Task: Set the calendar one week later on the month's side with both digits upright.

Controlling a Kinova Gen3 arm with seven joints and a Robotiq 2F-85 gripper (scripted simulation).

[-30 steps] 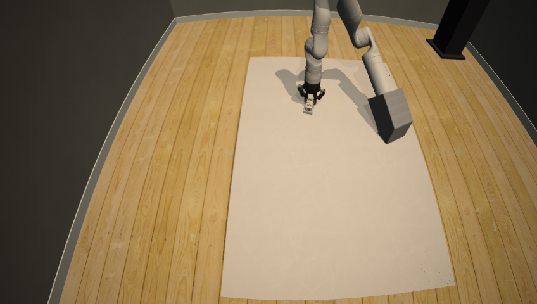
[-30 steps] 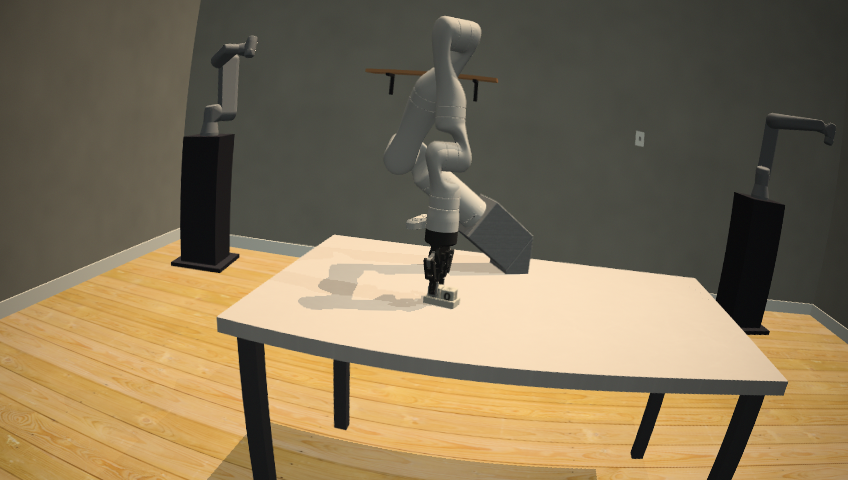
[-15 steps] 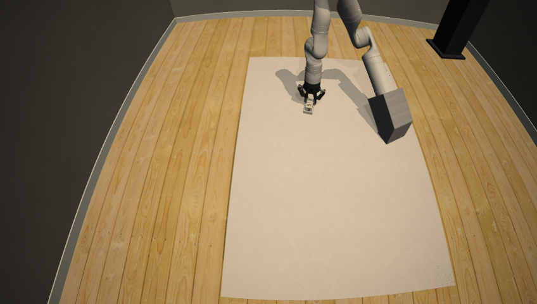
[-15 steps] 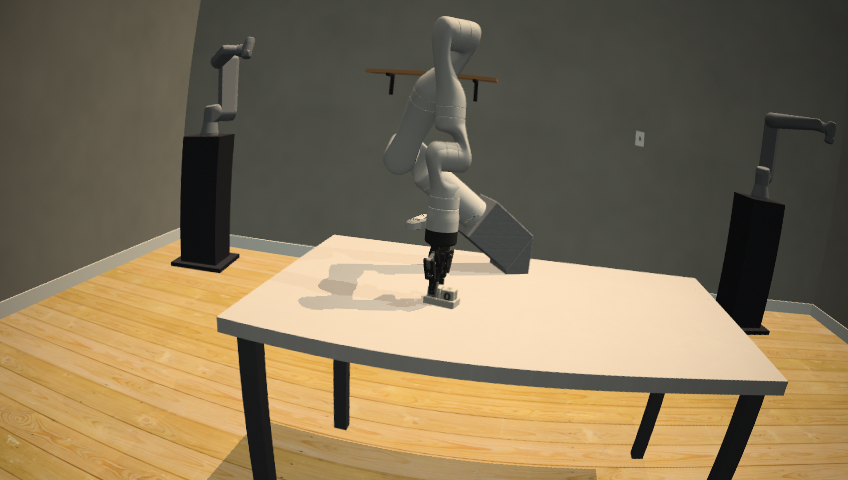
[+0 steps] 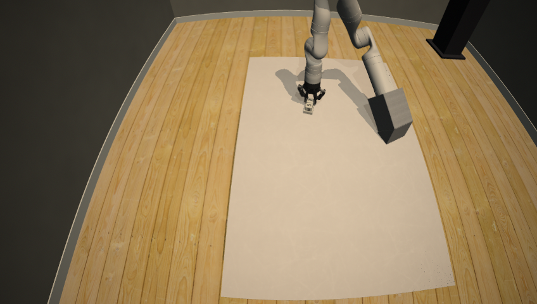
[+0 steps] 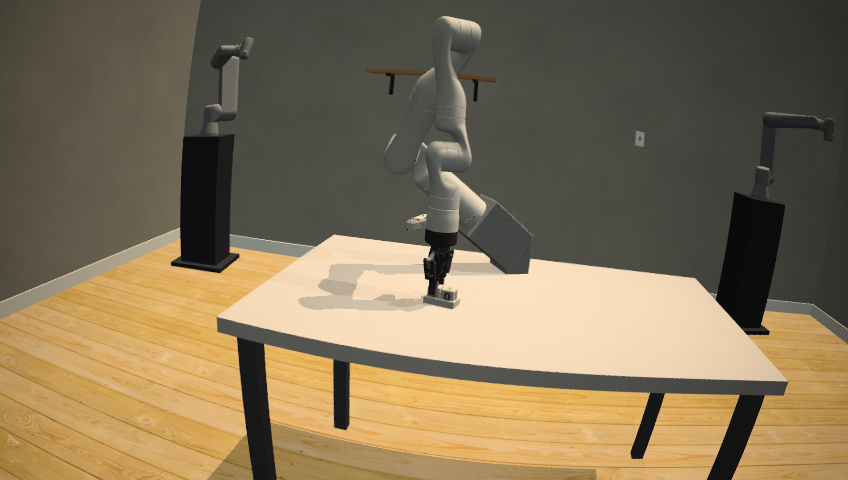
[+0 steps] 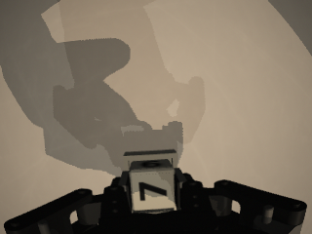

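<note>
My hand is 1 cm above the white digit cube. Also, from my hand: white calendar tray 1 cm ahead, 2 cm to the left, 3 cm below.
</note>
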